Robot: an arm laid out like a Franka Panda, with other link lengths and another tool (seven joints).
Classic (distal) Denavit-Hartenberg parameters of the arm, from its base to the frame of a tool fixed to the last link. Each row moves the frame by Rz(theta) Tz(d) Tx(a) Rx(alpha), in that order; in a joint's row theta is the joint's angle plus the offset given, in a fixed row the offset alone. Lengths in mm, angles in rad.
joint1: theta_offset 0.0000  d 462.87  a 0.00  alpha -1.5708
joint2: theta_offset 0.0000  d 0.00  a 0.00  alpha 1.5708
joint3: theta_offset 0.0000  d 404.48  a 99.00  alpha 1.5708
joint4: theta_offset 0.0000  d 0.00  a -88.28  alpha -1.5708
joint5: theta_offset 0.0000  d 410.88  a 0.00  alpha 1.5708
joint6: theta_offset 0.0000  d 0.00  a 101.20  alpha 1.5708
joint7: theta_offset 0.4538  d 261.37  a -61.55  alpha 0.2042
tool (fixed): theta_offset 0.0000  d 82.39  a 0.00  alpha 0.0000
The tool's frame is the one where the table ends.
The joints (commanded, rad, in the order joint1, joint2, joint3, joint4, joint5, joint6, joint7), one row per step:
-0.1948, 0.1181, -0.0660, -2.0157, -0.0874, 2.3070, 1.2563
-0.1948, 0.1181, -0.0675, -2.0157, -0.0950, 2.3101, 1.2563
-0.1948, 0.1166, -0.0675, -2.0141, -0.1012, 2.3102, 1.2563
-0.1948, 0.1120, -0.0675, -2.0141, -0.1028, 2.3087, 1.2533
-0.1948, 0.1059, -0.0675, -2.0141, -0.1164, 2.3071, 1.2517
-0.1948, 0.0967, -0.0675, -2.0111, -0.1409, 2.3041, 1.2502
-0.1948, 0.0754, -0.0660, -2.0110, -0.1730, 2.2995, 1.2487
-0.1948, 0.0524, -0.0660, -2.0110, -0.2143, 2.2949, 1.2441
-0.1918, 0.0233, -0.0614, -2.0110, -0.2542, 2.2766, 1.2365
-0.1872, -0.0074, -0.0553, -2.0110, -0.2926, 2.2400, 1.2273
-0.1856, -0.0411, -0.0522, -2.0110, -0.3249, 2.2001, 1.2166
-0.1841, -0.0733, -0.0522, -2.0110, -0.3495, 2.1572, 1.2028
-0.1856, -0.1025, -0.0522, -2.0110, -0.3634, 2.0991, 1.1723
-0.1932, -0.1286, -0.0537, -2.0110, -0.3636, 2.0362, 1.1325
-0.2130, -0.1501, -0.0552, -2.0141, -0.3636, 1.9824, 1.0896
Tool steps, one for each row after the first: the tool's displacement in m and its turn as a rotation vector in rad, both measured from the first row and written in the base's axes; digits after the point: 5 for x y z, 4 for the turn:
0.00024, -0.00245, 0.00030, -0.0070, -0.0013, 0.0028
0.00068, -0.00366, 0.00212, -0.0128, -0.0030, 0.0061
0.00027, -0.00381, 0.00508, -0.0152, -0.0054, 0.0098
-0.00080, -0.00597, 0.00873, -0.0274, -0.0065, 0.0183
-0.00150, -0.01029, 0.01582, -0.0499, -0.0098, 0.0322
-0.00362, -0.01465, 0.02953, -0.0802, -0.0188, 0.0505
-0.00685, -0.02166, 0.04430, -0.1196, -0.0265, 0.0741
-0.01320, -0.02324, 0.06091, -0.1577, -0.0269, 0.1040
-0.02501, -0.02318, 0.07523, -0.1931, -0.0112, 0.1329
-0.03910, -0.02691, 0.09112, -0.2246, 0.0045, 0.1513
-0.05501, -0.03175, 0.10532, -0.2493, 0.0238, 0.1639
-0.07721, -0.03641, 0.11442, -0.2628, 0.0626, 0.1814
-0.10272, -0.04209, 0.12046, -0.2609, 0.1084, 0.1948
-0.12919, -0.05351, 0.12348, -0.2554, 0.1546, 0.2020

